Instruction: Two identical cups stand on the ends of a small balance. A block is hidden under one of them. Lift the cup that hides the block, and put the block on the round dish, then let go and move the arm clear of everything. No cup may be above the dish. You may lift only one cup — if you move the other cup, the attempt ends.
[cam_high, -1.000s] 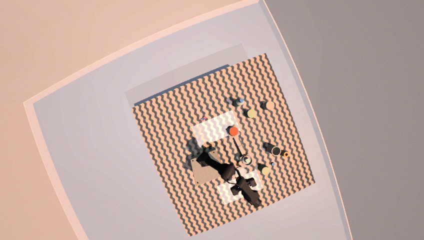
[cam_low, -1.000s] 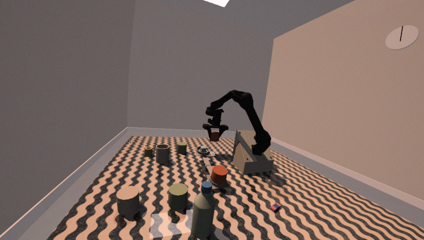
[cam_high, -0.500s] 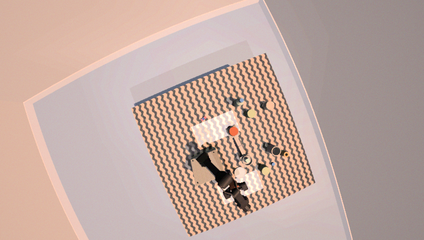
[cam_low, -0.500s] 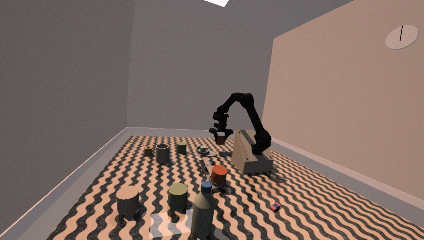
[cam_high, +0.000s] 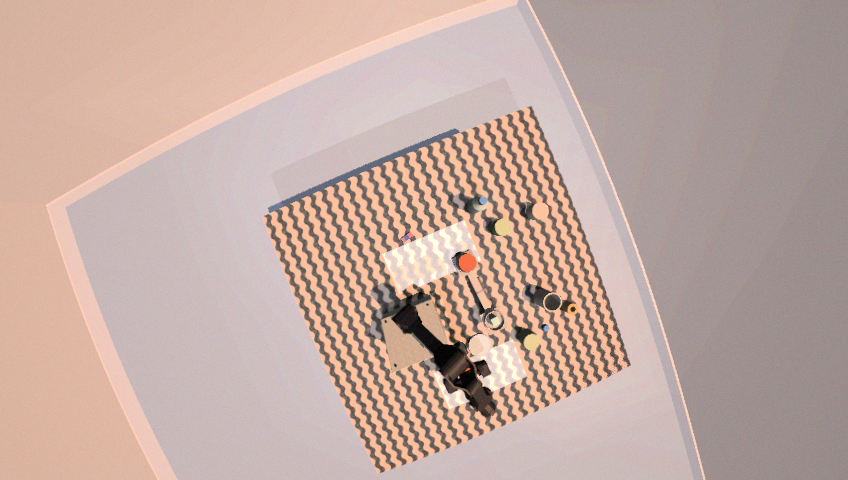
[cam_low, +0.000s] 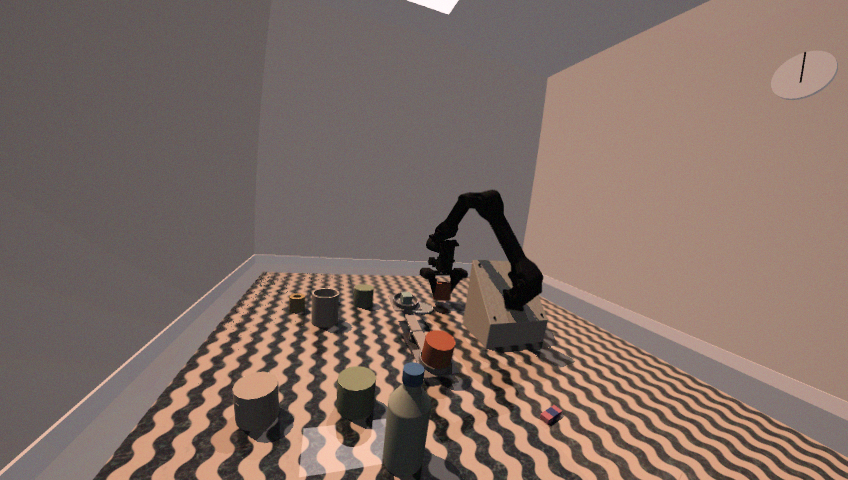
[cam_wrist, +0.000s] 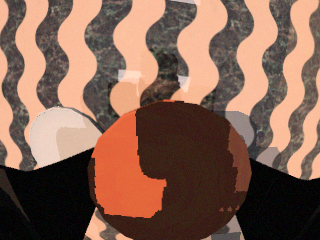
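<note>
My gripper tip is now 17 cm short of the pale green block, 17 cm to the right of it and 4 cm below it. Also, from my gripper tip: grey mug (42 cm ahead, 18 cm to the left); yellow ring (52 cm ahead, 11 cm to the left, 2 cm below); round dish (9 cm ahead, 5 cm to the left, 4 cm below).
</note>
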